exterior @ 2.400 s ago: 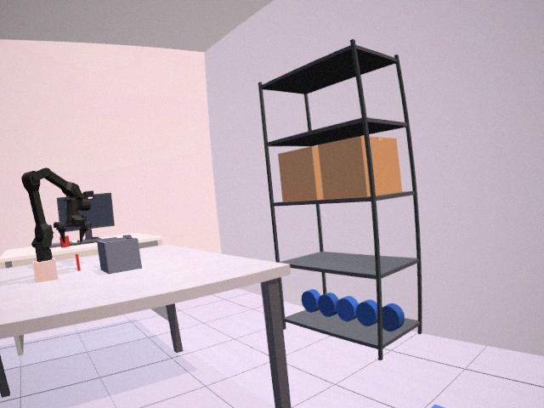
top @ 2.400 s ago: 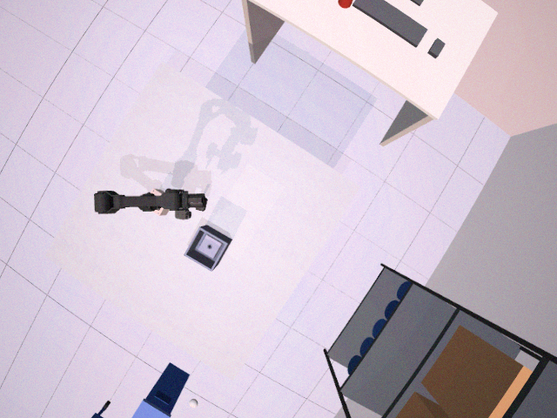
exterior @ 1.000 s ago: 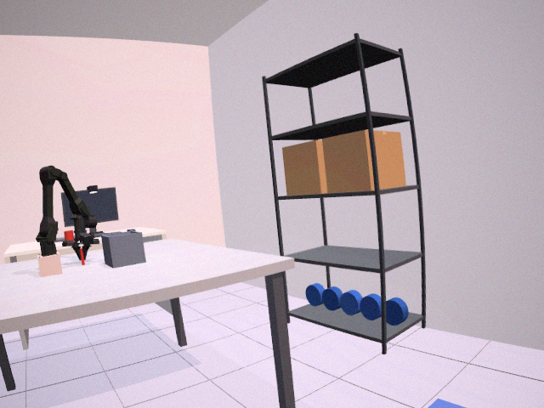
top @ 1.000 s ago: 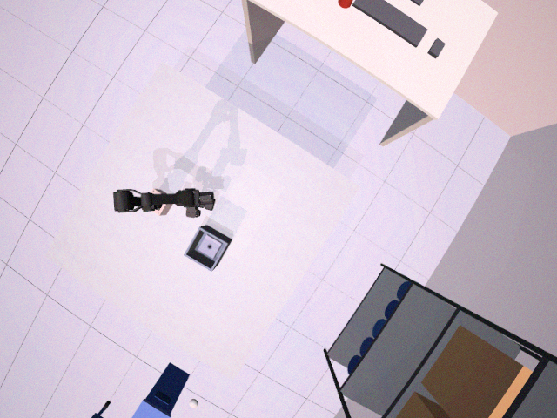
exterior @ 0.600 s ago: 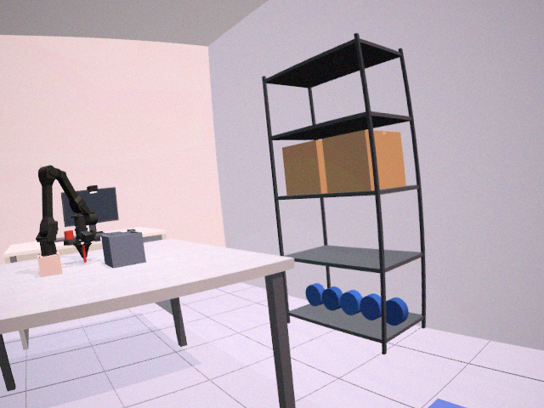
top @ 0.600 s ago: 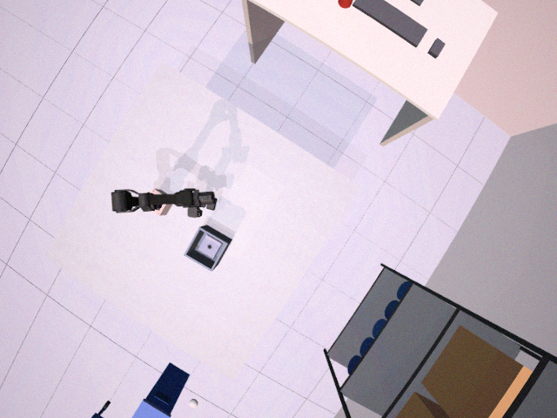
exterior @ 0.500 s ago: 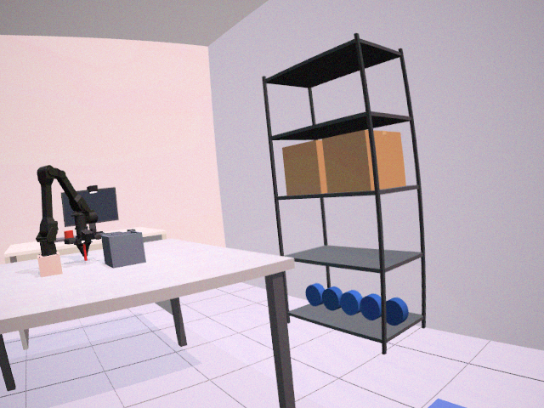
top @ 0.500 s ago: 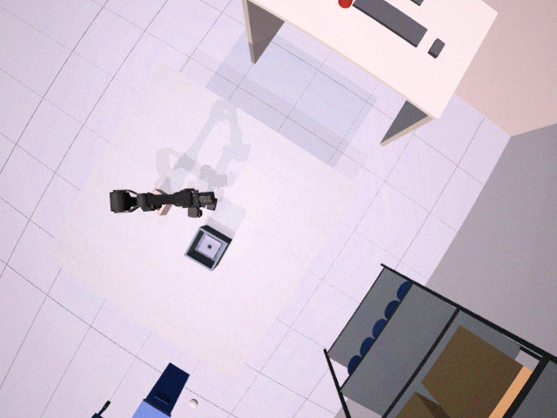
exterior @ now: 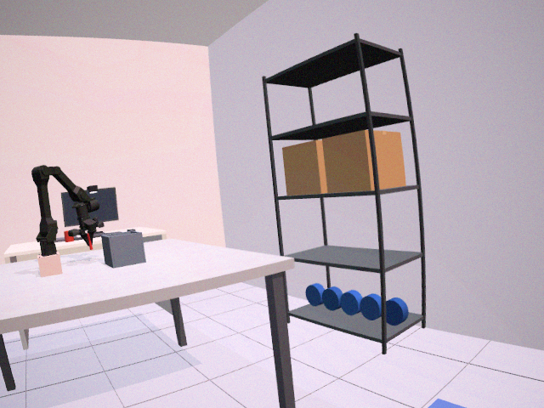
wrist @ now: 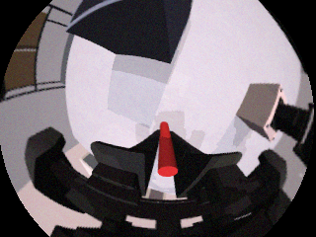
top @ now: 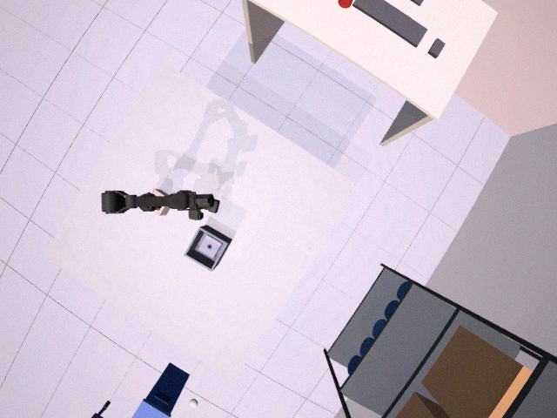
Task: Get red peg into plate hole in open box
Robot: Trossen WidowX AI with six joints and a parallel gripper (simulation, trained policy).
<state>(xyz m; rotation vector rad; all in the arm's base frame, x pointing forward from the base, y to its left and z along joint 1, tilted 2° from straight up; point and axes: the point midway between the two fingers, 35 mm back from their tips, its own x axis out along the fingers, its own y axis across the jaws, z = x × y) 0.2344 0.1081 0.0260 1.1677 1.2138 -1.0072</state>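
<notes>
The plate is 100 mm ahead of my gripper tip, 210 mm to the right of it and 40 mm below it. Also, from my gripper tip: red peg 20 mm above.
</notes>
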